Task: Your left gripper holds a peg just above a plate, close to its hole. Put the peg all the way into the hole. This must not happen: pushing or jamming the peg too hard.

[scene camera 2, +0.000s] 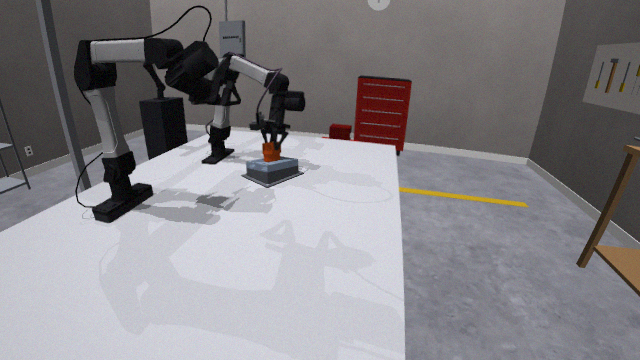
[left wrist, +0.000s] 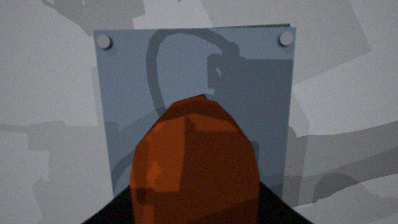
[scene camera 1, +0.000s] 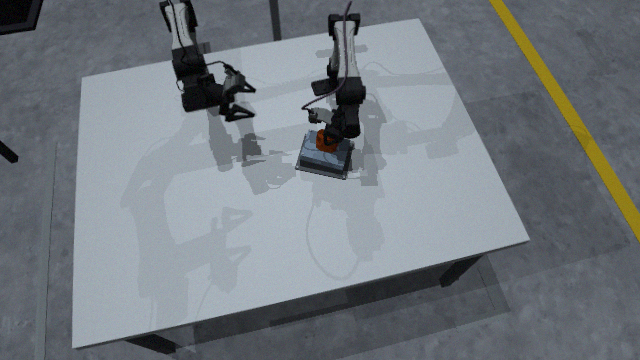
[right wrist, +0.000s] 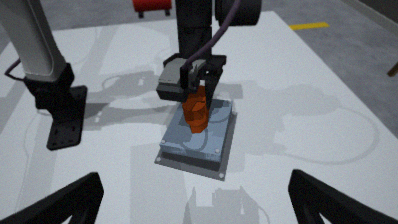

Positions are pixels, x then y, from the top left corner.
Scene:
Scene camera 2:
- my left gripper: 271,149
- my right gripper: 227,101
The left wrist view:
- my left gripper: 196,181
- orange peg: 195,156
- blue-grey plate: 246,70
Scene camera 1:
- my left gripper: 327,140
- blue-grey plate: 311,154
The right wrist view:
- my right gripper: 195,180
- orange peg: 195,110
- blue-grey plate: 179,138

